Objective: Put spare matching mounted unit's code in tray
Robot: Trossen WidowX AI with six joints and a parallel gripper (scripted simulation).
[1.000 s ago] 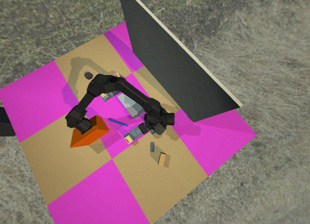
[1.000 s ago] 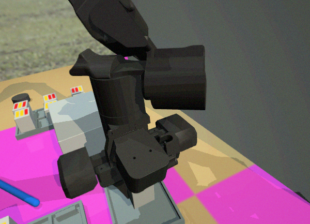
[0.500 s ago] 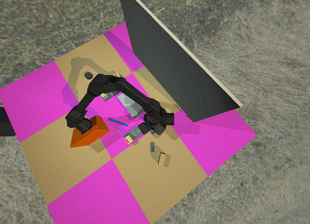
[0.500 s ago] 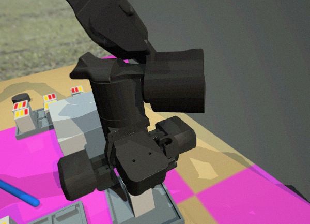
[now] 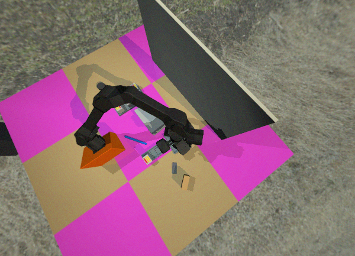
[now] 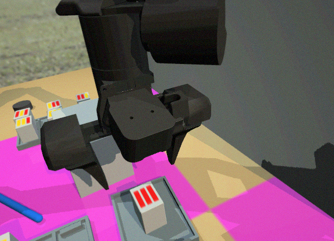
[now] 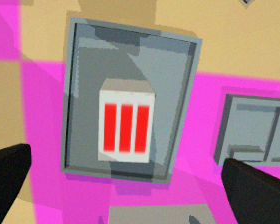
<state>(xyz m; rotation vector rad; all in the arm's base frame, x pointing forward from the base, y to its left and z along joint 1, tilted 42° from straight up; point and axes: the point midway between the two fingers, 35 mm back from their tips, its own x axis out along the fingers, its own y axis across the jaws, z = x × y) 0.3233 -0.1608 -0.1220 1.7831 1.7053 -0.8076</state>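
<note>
My gripper tip is 60 mm above the spare. The rest, counted from my gripper tip: mounted unit 190 mm to the left, 40 mm below, 30 mm behind; then grey shallow tray 90 mm below; then rack 150 mm behind, 80 mm below, 20 mm to the left.
</note>
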